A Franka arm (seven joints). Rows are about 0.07 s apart.
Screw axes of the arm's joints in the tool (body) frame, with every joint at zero. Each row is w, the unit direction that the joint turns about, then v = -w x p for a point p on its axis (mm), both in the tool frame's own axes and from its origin. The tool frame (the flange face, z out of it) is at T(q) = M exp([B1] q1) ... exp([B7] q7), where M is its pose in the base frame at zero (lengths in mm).
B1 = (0, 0, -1, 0, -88, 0)
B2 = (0, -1, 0, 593, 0, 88)
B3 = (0, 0, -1, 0, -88, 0)
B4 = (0, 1, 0, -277, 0, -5.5)
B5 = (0, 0, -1, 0, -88, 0)
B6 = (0, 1, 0, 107, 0, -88)
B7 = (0, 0, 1, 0, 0, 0)
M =
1 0 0 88
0 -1 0 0
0 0 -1 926
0 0 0 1
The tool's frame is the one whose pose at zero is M.
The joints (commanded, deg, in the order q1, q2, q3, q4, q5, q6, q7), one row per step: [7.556, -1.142, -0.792, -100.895, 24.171, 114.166, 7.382]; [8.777, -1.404, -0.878, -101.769, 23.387, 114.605, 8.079]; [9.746, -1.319, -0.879, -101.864, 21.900, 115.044, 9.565]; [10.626, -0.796, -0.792, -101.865, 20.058, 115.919, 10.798]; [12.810, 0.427, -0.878, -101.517, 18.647, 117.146, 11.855]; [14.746, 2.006, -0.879, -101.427, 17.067, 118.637, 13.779]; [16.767, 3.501, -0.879, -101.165, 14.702, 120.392, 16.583]
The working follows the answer.
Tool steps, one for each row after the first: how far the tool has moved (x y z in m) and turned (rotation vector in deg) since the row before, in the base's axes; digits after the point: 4 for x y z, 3 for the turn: [-0.0034, 0.0100, -0.0046, -0.670, 0.384, 0.476]; [-0.0008, 0.0080, -0.0015, -1.138, 0.130, -0.266]; [0.0018, 0.0078, -0.0044, -1.548, -0.148, -0.116]; [0.0028, 0.0203, -0.0077, -1.181, -0.196, 1.012]; [0.0038, 0.0191, -0.0133, -1.246, 0.320, 0.059]; [0.0030, 0.0198, -0.0107, -1.661, -0.223, -0.482]
Tool pose at each row, in the base's axes (x y z in m, rotation vector in deg; rounded; the steps above come from the unrounded poses): [0.5744, 0.0935, 0.5904, -154.161, 10.543, -15.428]; [0.5710, 0.1034, 0.5858, -154.902, 9.956, -14.874]; [0.5702, 0.1114, 0.5843, -156.047, 10.259, -14.953]; [0.5720, 0.1192, 0.5799, -157.550, 10.245, -15.433]; [0.5748, 0.1395, 0.5723, -158.695, 8.685, -15.619]; [0.5785, 0.1586, 0.5590, -159.986, 8.563, -15.345]; [0.5815, 0.1784, 0.5483, -161.590, 9.033, -16.021]

